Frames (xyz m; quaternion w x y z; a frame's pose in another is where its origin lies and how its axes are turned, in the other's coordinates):
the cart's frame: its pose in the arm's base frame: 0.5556 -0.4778 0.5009 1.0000 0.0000 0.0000 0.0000
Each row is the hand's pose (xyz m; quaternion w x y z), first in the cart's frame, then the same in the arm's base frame.
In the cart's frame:
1: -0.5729 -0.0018 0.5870 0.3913 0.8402 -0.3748 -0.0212
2: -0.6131 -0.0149 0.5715 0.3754 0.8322 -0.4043 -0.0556
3: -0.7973 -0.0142 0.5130 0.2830 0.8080 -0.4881 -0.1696
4: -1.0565 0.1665 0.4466 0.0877 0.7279 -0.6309 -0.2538
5: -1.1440 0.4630 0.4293 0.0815 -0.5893 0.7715 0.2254
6: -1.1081 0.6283 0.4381 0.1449 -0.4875 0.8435 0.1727
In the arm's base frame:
1: -0.0173 -0.4796 1.0879 0.3913 0.8402 -0.3748 -0.0212
2: -0.0575 -0.4927 1.0724 0.3754 0.8322 -0.4043 -0.0556
3: -0.2417 -0.4920 1.0139 0.2830 0.8080 -0.4881 -0.1696
4: -0.5009 -0.3113 0.9475 0.0877 0.7279 -0.6309 -0.2538
5: -0.5884 -0.0148 0.9302 0.0815 -0.5893 0.7715 0.2254
6: -0.5525 0.1505 0.9390 0.1449 -0.4875 0.8435 0.1727

